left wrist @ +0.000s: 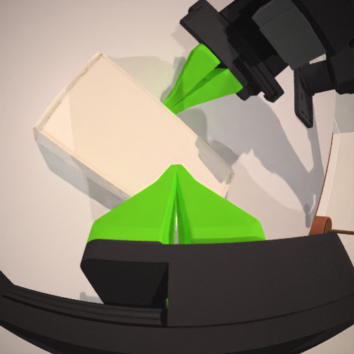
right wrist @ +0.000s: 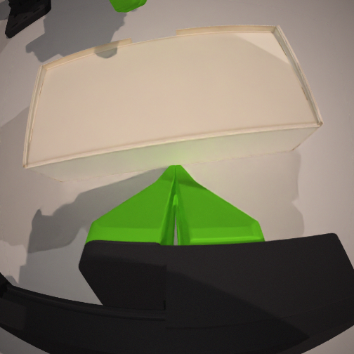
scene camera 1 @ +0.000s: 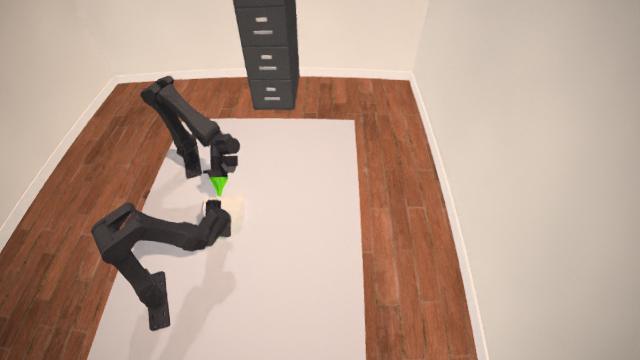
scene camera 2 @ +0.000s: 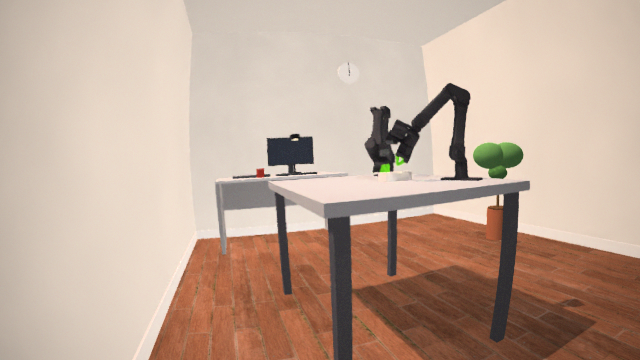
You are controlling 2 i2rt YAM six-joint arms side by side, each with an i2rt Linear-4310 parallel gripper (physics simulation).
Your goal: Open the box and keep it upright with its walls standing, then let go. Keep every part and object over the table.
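Where they show: left gripper, fingertip midpoint: (scene camera 1: 219,196) (scene camera 2: 397,164); left arm's base, origin of the base link: (scene camera 1: 192,161) (scene camera 2: 461,179); right arm's base, origin of the base link: (scene camera 1: 158,300).
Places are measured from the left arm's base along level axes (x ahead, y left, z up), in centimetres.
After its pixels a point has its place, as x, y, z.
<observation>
The cream box (scene camera 1: 236,212) {14.6, -37.0, 3.6} (scene camera 2: 395,176) {13.5, -29.1, 2.2} (left wrist: 120,120) (right wrist: 175,90) sits flat on the table. Its broad cream top panel lies across between thin raised rims. The far rim in the right wrist view has a notch. My left gripper (scene camera 1: 219,194) {10.2, -30.1, 7.5} (scene camera 2: 400,161) {10.2, -30.1, 7.5} (left wrist: 175,173) is shut and empty; its tips overlap the box's near long side in the left wrist view and hide part of it. My right gripper (left wrist: 156,119) (right wrist: 175,174) is shut and empty, with its tips at the opposite long wall. Whether either gripper touches the box I cannot tell. In scene camera 1 the right wrist hides part of the box.
The white table (scene camera 1: 300,225) {35.8, -48.9, 0.0} (scene camera 2: 320,192) {62.2, -25.9, 0.0} carries both arms, whose grippers face each other across the box. A dark filing cabinet (scene camera 1: 272,92) stands past the table's upper edge in scene camera 1. A desk with a monitor (scene camera 2: 290,151) and a potted plant (scene camera 2: 495,155) stand beyond the table.
</observation>
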